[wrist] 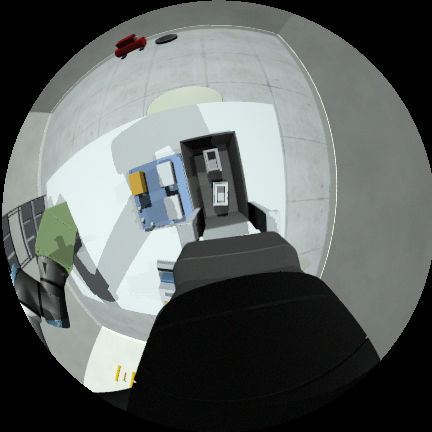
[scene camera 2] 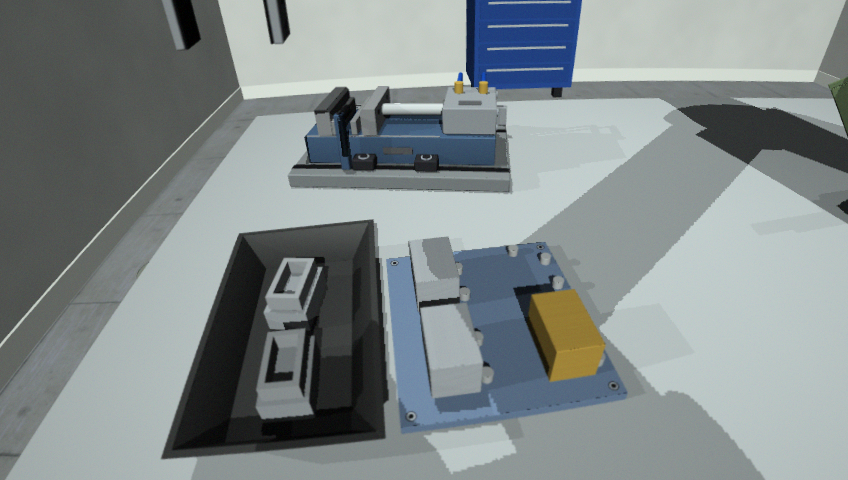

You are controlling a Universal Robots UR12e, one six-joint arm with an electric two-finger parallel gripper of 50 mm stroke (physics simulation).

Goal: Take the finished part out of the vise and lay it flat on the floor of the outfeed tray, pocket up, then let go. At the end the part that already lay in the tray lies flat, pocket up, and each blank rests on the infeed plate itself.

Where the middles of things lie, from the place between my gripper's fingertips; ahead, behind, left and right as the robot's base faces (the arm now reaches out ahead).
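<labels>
I see the vise [scene camera 2: 454, 149], and it is 290 mm to the right of my hand, 150 mm behind it and 200 mm below it. The blue infeed plate [scene camera 2: 501, 286] is 50 mm to the left of my hand, 160 mm behind it and 240 mm below it, while the orange block [scene camera 2: 569, 345] is 100 mm to the left of my hand, 200 mm behind it and 220 mm below it.
</labels>
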